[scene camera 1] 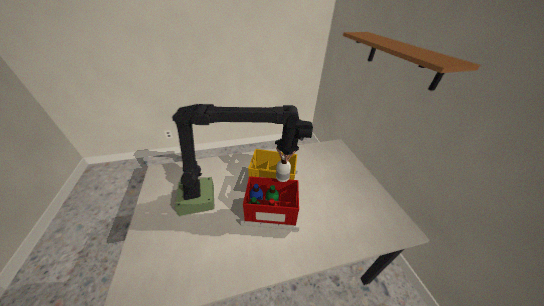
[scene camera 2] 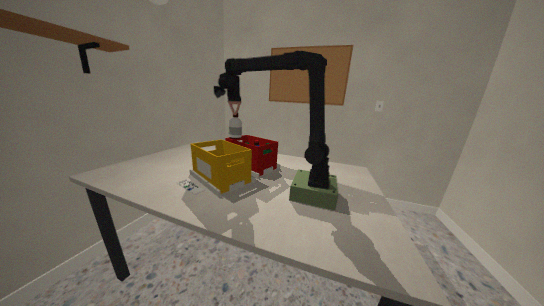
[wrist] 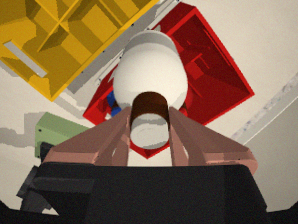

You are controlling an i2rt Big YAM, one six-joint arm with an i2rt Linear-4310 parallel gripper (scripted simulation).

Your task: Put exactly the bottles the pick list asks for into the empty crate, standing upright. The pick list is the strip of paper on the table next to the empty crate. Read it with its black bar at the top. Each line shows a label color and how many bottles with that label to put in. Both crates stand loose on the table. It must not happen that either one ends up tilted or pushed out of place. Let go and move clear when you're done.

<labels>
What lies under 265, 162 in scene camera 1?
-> A yellow crate.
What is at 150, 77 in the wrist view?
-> A white bottle.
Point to a yellow crate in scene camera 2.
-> At 219, 167
</labels>
